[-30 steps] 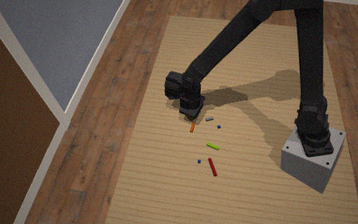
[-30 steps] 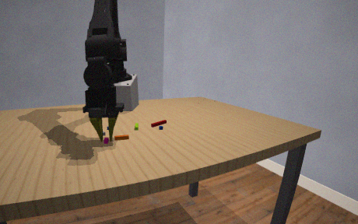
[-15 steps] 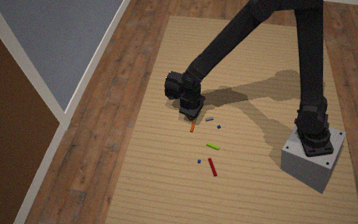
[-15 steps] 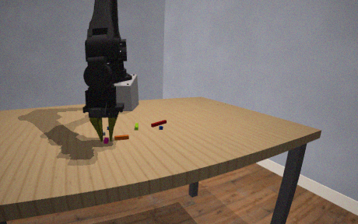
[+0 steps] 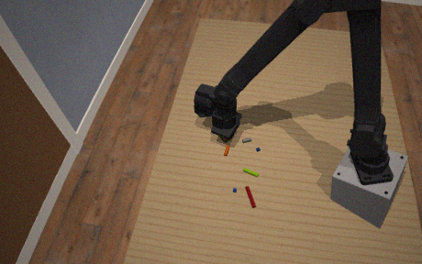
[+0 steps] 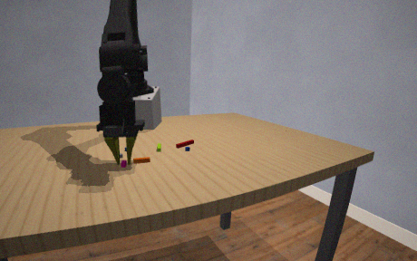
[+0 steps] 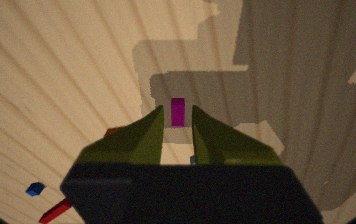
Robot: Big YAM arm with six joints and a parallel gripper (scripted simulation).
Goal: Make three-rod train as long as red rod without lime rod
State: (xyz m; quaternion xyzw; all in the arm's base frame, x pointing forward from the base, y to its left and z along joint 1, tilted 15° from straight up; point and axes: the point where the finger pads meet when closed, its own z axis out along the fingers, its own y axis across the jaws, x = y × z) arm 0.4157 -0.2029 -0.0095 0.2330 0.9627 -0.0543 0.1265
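My hand is 10 mm above the magenta rod. The rest, counted from my hand: orange rod 50 mm to the left, 10 mm below; then lime rod 70 mm behind, 130 mm to the left, 10 mm below; then grey rod 70 mm behind, 10 mm to the left, 10 mm below.
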